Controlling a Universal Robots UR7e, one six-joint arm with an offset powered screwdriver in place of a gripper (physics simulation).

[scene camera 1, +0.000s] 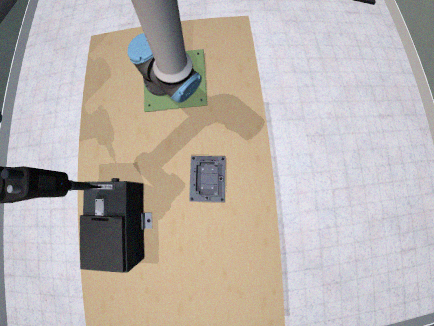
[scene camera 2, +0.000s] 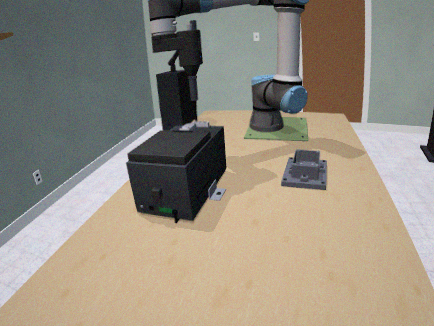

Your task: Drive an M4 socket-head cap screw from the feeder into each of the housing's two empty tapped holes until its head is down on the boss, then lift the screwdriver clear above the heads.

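A screw feeder (scene camera 2: 180, 189) (scene camera 1: 127, 200) is visible to me.
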